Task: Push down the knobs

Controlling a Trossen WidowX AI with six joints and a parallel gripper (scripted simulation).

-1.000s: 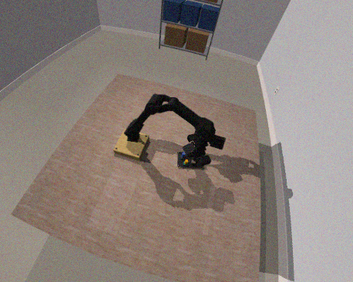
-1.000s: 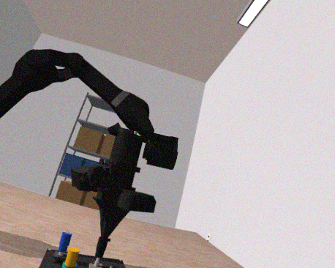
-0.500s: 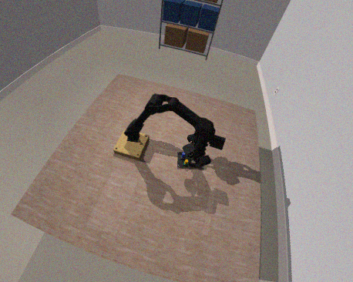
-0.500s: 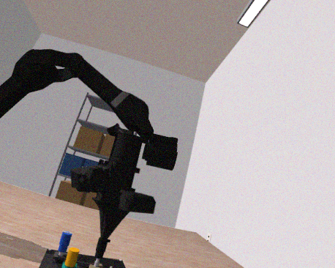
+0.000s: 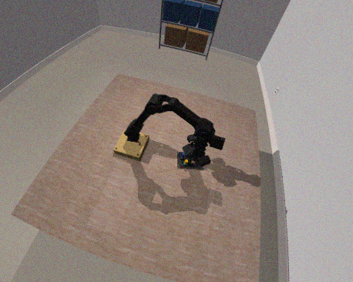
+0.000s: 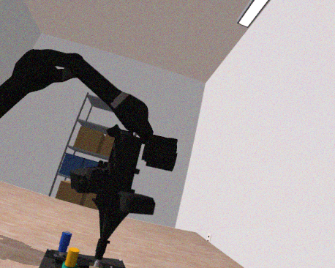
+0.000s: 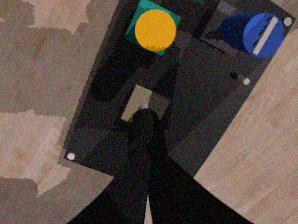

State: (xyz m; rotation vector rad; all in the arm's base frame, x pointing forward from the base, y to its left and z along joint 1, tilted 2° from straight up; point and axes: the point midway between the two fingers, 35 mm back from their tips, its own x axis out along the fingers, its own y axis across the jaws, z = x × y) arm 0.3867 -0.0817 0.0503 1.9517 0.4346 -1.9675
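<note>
Right now the black knob is 20 mm below my gripper tip. Also, from my gripper tip: blue knob: 70 mm behind, 20 mm below, 10 mm to the left.
</note>
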